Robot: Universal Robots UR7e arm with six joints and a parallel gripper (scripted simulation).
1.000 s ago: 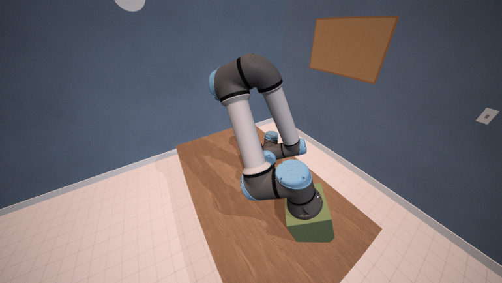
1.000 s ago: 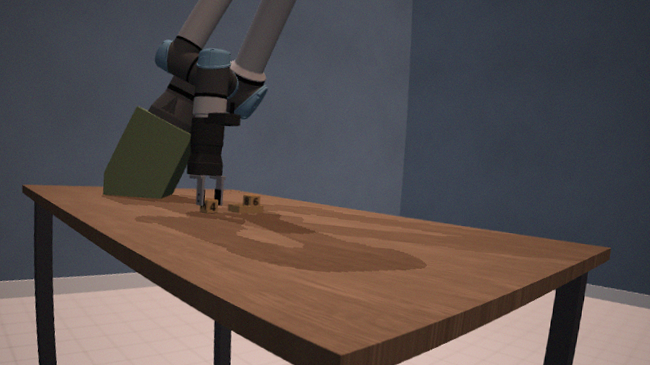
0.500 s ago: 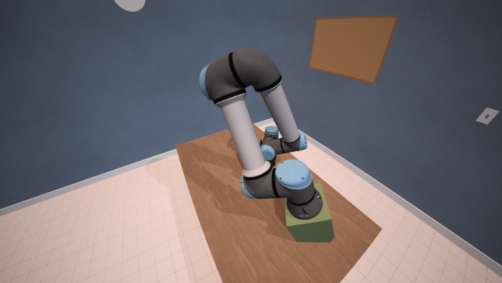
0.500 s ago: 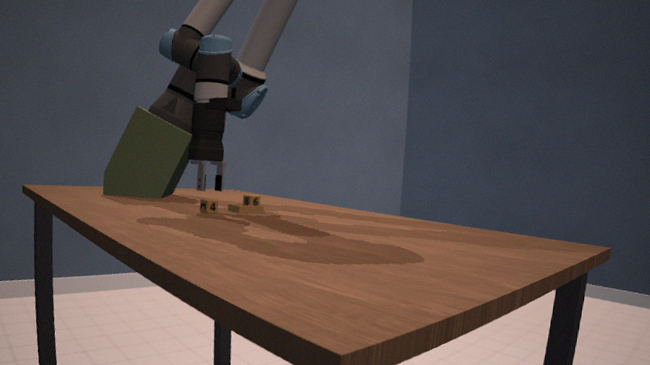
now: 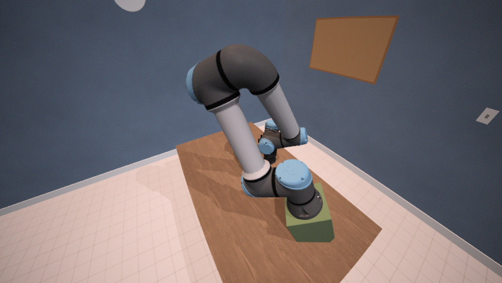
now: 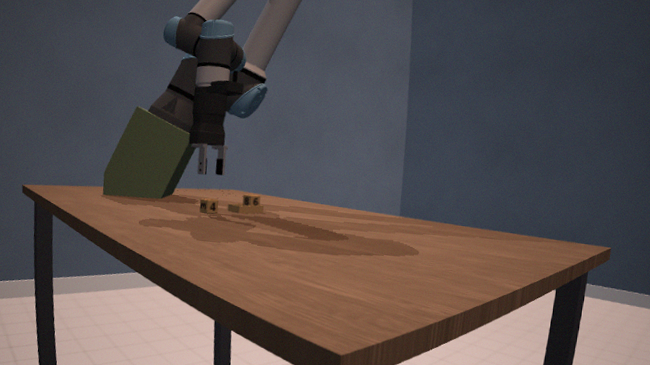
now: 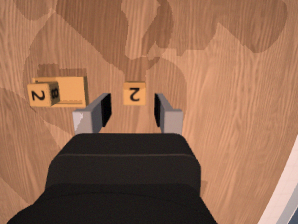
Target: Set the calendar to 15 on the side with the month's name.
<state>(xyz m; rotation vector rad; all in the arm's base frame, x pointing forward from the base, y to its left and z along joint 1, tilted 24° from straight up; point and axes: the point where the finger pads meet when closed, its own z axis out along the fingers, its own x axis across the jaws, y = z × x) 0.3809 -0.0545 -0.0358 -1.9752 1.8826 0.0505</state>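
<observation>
My hand is 90 mm above the wooden cube. From my hand the other things lie so: wooden tray: 110 mm to the left, 90 mm below, 10 mm behind.
</observation>
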